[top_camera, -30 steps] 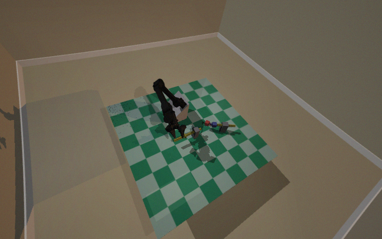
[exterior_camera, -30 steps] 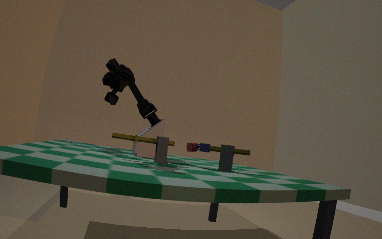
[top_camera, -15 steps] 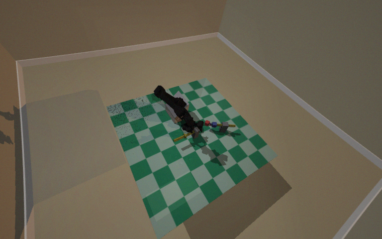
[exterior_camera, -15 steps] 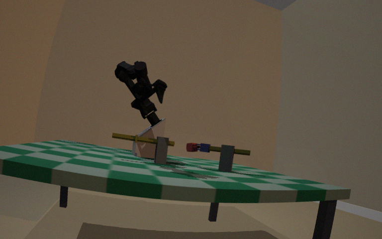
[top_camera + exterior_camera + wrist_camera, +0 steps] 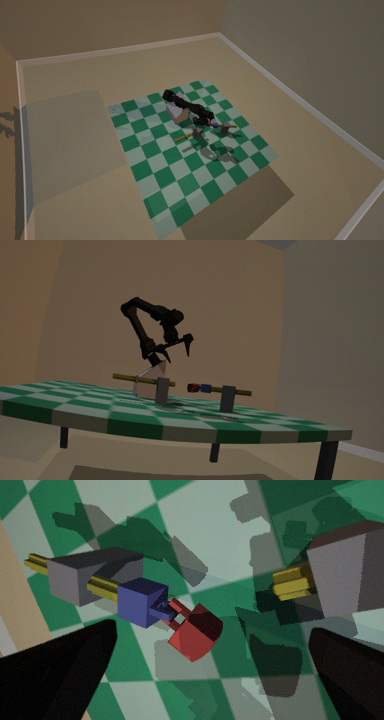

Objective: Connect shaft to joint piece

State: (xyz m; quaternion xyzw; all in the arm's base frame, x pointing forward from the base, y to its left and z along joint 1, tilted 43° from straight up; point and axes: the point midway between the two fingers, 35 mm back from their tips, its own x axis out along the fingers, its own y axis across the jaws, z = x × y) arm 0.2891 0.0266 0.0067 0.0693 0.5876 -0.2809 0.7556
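My gripper tip is 120 mm above the red joint piece, 100 mm to the right of it and 20 mm past it.
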